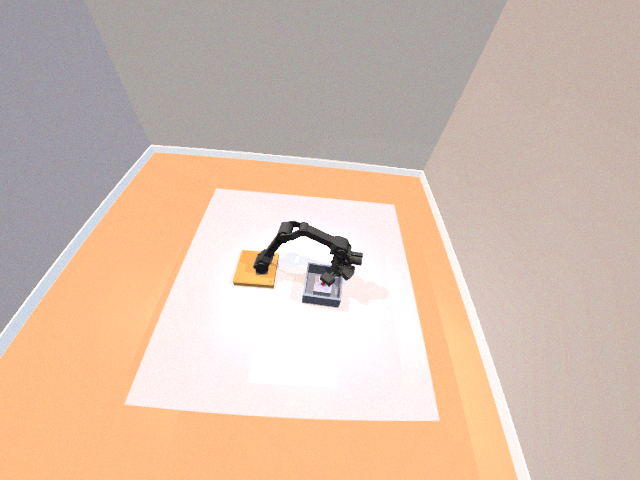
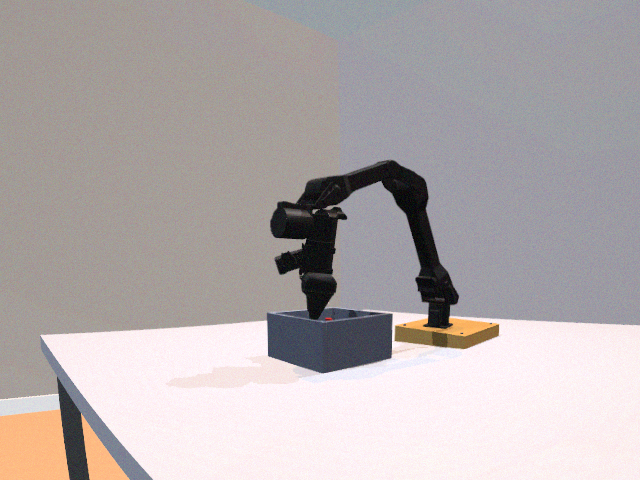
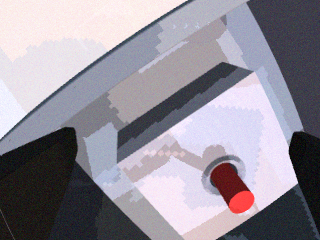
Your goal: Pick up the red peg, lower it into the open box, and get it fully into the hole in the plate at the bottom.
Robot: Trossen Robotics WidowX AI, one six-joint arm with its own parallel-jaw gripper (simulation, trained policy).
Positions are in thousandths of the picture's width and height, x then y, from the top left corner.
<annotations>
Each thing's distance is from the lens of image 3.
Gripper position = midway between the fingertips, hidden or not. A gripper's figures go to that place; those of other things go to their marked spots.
gripper (image 3: 589,590): 10 cm
grey box (image 3: 495,252): 18 cm
red peg (image 3: 748,827): 13 cm
The marked spots on the red peg and the grey box are 10 cm apart.
</annotations>
